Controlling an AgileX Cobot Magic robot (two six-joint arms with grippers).
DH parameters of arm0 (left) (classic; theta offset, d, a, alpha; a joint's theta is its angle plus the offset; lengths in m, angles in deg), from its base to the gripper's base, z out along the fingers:
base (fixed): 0 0 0 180
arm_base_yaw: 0 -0.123 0 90
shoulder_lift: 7.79 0 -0.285 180
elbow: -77.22 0 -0.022 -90
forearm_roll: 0 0.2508 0 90
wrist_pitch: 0 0 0.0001 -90
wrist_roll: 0 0.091 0 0
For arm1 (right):
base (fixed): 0 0 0 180
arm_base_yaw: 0 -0.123 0 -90
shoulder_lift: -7.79 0 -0.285 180
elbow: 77.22 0 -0.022 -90
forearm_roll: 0 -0.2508 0 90
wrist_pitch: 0 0 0.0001 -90
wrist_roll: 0 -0.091 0 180
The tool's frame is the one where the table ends.
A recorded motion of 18 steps. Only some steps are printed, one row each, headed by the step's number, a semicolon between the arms.
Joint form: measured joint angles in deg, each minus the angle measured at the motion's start. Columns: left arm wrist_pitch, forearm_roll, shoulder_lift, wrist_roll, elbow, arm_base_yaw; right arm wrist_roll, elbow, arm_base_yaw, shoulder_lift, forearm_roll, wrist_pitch.
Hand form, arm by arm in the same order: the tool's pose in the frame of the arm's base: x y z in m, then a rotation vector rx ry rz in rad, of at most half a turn. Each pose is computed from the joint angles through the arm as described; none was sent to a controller.
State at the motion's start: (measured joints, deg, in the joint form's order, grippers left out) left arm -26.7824 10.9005 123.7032 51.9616 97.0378 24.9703; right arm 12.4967 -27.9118 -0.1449 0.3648 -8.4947 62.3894
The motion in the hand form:
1: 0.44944 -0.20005 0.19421 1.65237 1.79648 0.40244; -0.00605 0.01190 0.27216 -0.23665 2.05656 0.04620
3: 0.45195 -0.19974 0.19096 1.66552 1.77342 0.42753; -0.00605 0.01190 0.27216 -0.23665 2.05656 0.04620
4: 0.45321 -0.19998 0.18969 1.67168 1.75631 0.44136; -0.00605 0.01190 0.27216 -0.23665 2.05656 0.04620
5: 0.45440 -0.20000 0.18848 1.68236 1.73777 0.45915; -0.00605 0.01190 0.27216 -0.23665 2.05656 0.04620
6: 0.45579 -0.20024 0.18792 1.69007 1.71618 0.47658; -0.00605 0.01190 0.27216 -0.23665 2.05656 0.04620
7: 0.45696 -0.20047 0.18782 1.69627 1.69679 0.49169; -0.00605 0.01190 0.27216 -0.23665 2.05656 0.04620
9: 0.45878 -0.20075 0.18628 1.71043 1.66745 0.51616; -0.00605 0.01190 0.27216 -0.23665 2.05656 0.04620
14: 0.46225 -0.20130 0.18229 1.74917 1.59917 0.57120; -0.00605 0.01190 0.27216 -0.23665 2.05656 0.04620
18: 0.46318 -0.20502 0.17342 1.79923 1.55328 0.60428; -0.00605 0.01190 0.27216 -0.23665 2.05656 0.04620
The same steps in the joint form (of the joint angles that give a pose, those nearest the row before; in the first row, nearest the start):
1: 0.57 0.51 0.41 0.00 0.05 -0.05; 0.00 0.00 0.00 0.00 0.00 0.00
3: 1.63 2.10 0.97 -0.06 0.11 -0.12; 0.00 0.00 0.00 0.00 0.00 0.00
4: 2.40 2.97 1.23 -0.06 0.10 -0.12; 0.00 0.00 0.00 0.00 0.00 0.00
5: 3.05 4.12 1.46 -0.06 0.11 -0.12; 0.00 0.00 0.00 0.00 0.00 0.00
6: 3.84 5.24 1.68 -0.06 0.16 -0.12; 0.00 0.00 0.00 0.00 0.00 0.00
7: 4.52 6.21 1.83 -0.06 0.23 -0.12; 0.00 0.00 0.00 0.00 0.00 0.00
9: 5.52 7.91 2.19 -0.10 0.29 -0.12; 0.00 0.00 0.00 0.00 0.00 0.00
14: 7.59 11.91 2.98 -0.10 0.29 -0.12; 0.00 0.00 0.00 0.00 0.00 0.00
18: 8.48 14.99 4.16 -0.10 0.29 0.32; 0.00 0.00 0.00 0.00 0.00 0.00

